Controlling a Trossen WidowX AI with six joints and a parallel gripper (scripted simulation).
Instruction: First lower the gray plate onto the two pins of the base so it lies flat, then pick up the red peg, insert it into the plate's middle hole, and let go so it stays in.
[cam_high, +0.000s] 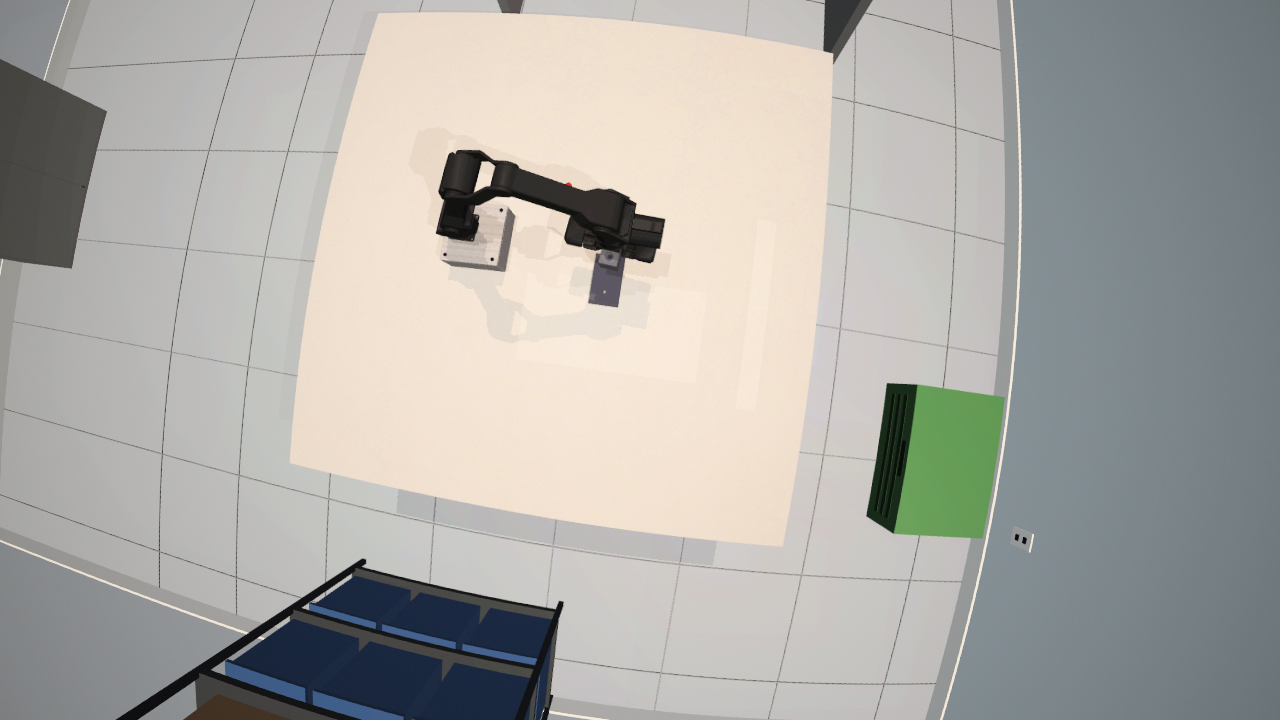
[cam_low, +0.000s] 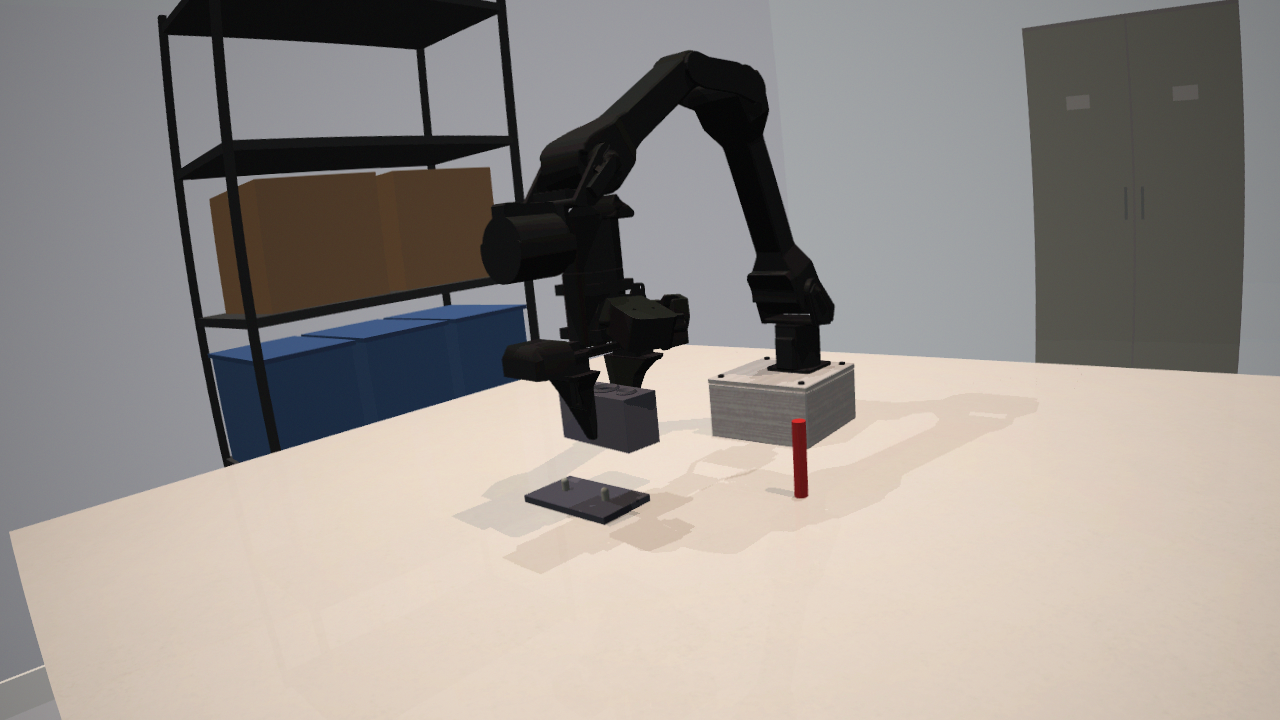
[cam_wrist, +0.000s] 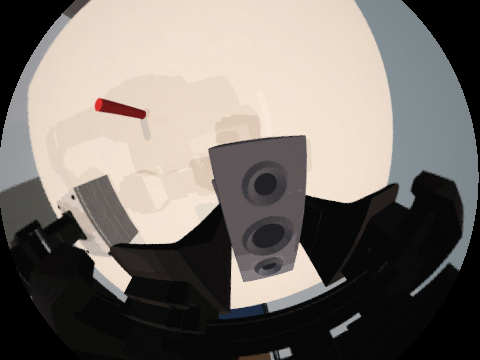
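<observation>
My gripper tip is now 1 cm past the dark flat base, 6 cm to the left of it and 8 cm above it. The rest, counted from my gripper tip: red peg (13 cm behind, 13 cm to the left, 5 cm below); then gray plate (3 cm above).
</observation>
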